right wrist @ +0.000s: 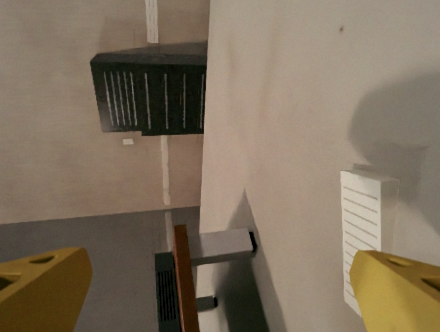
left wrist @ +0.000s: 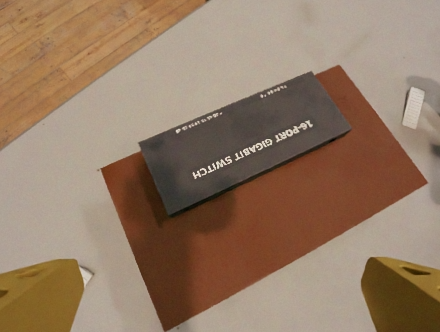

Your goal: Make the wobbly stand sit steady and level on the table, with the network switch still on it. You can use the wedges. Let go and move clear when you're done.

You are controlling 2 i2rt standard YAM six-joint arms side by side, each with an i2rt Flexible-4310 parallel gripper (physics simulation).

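Places are measured from the left arm's base along level axes (x back, y right, z up), in metres.
Where they show: left gripper, between the fingertips: [left wrist: 222, 272]; right gripper, between the fingertips: [right wrist: 221, 262].
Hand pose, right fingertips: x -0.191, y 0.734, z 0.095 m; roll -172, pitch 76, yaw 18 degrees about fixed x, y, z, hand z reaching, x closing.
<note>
Each offset is from my right fingertips to the top centre of the thing. Level surfaces: height alone.
The stand's brown top [left wrist: 300, 200] [right wrist: 185, 280] shows from above in the left wrist view and edge-on in the right wrist view. Two grey legs with dark feet show, the nearer leg @(dx -0.146, dy -0.196, dz -0.009 m) [right wrist: 222, 246] being wider. The dark network switch @(dx -0.164, dy -0.389, dz +0.034 m) [left wrist: 250, 140] [right wrist: 166, 295] lies on the top. A white ridged wedge @(dx -0.016, dy -0.037, dz -0.083 m) [left wrist: 414, 107] [right wrist: 361, 215] lies on the table apart from the stand, partly behind a right gripper finger. Another white piece @(dx -0.182, dy -0.744, dz -0.083 m) [left wrist: 87, 276] is mostly hidden by a left finger. My left gripper [left wrist: 222, 272] is open above the stand. My right gripper [right wrist: 221, 262] is open and empty beside the stand.
The grey table @(dz -0.095 m) [left wrist: 240, 40] [right wrist: 285, 125] surrounds the stand. Wooden floor [left wrist: 75, 45] lies past its edge. A dark cabinet [right wrist: 155, 97] stands by the far wall. Shadows fall near the wedge, and a blurred pale shape [left wrist: 433, 119] shows beside it.
</note>
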